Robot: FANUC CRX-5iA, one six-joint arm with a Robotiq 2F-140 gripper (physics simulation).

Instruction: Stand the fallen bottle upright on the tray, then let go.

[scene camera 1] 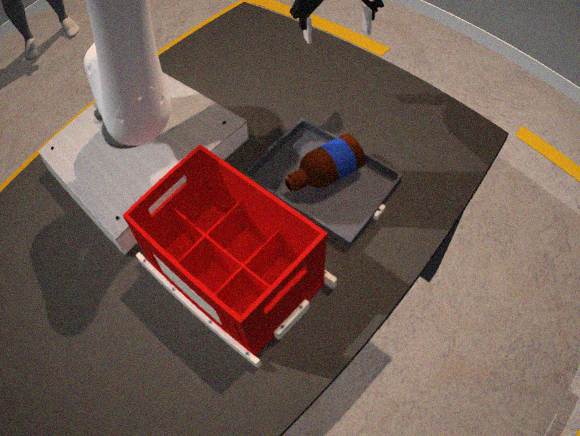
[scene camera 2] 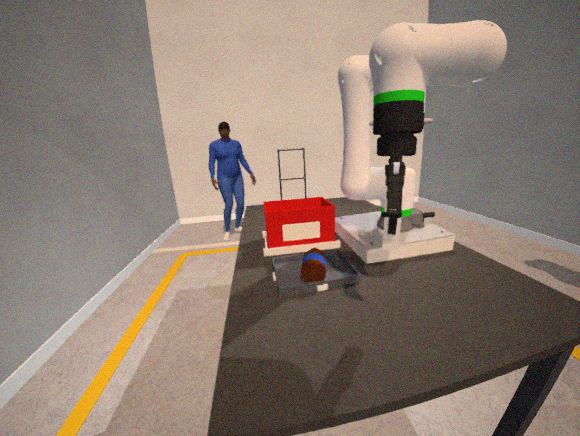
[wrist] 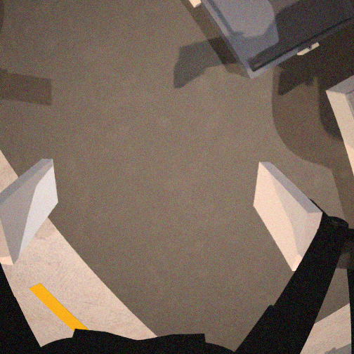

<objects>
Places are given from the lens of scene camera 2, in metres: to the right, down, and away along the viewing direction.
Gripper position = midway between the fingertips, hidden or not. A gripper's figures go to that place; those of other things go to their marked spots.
my gripper [scene camera 2: 389, 236]: 0.22, 0.04, 0.48
brown bottle [scene camera 2: 313, 269]: 0.07, 0.15, 0.64
</objects>
